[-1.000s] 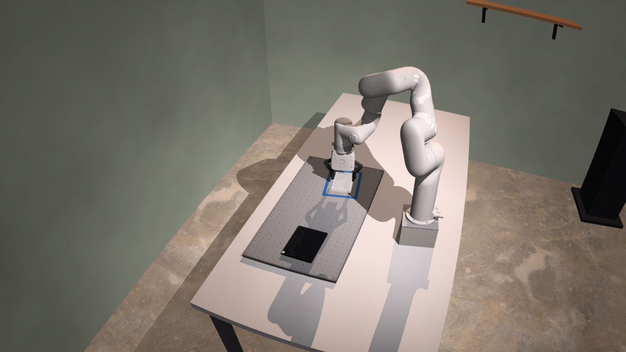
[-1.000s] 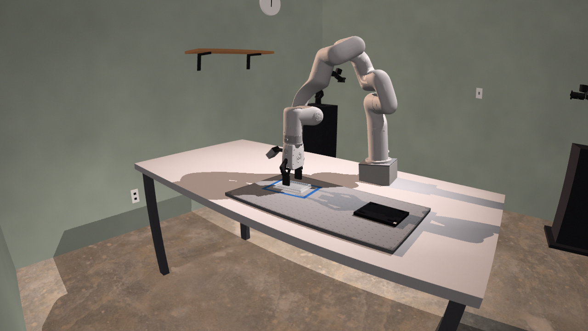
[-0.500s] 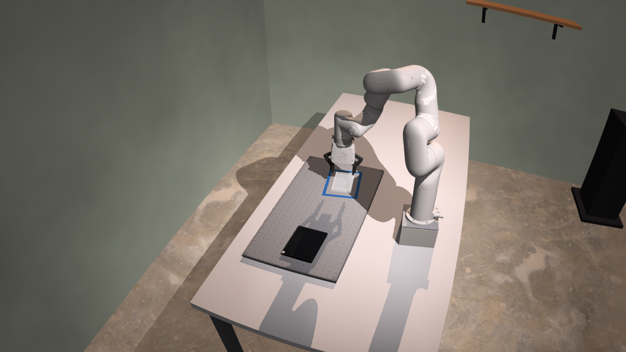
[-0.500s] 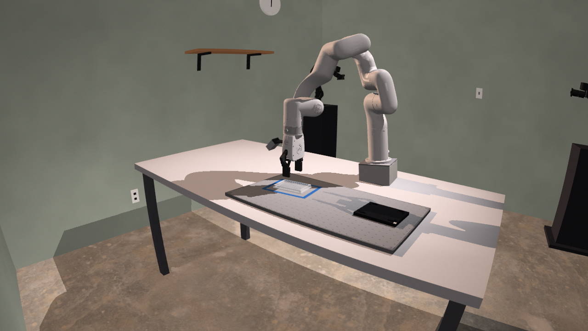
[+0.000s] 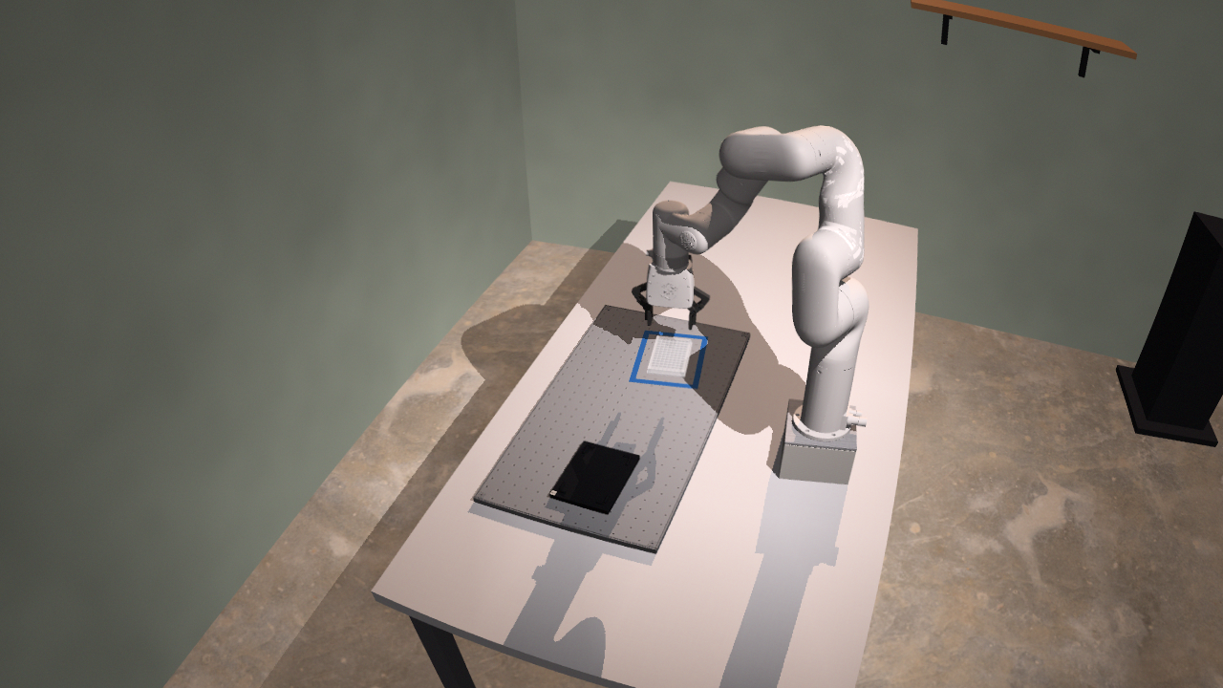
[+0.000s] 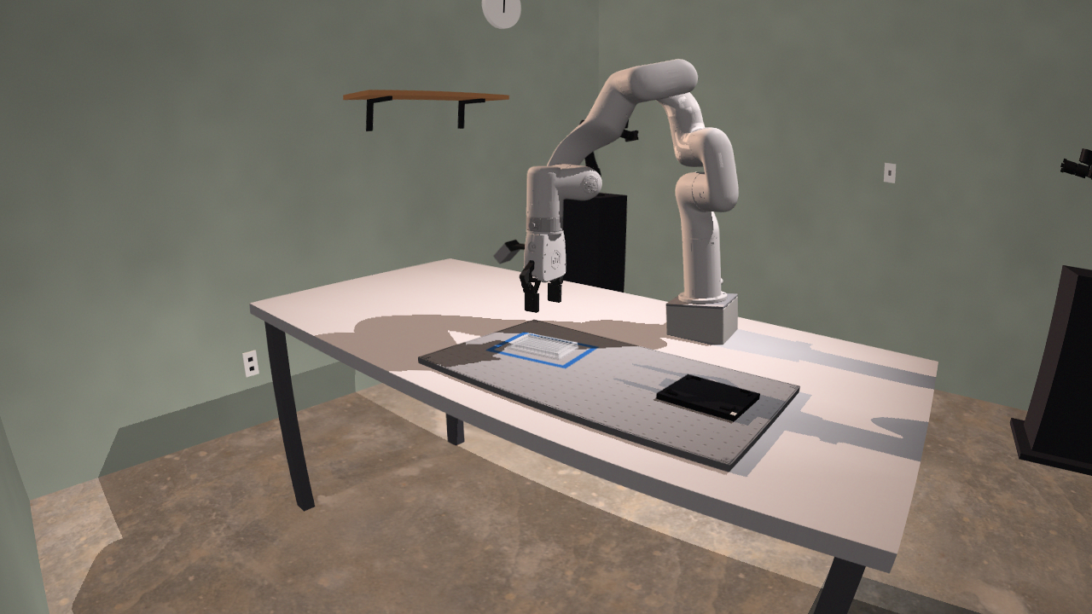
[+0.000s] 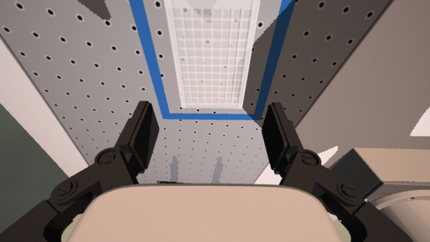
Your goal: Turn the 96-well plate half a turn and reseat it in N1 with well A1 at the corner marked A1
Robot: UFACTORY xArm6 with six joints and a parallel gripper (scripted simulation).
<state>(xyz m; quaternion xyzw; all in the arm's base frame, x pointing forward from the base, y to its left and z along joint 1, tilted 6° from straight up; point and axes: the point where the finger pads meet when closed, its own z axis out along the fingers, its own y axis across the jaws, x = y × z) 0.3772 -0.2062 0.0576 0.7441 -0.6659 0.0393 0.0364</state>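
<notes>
Right now my hand is 10 cm above the clear 96-well plate. From my hand the other things lie so: white A1 label (10 cm ahead, 48 cm to the left, 9 cm below); black plate nest N1 (4 cm ahead, 41 cm to the left, 10 cm below).
</notes>
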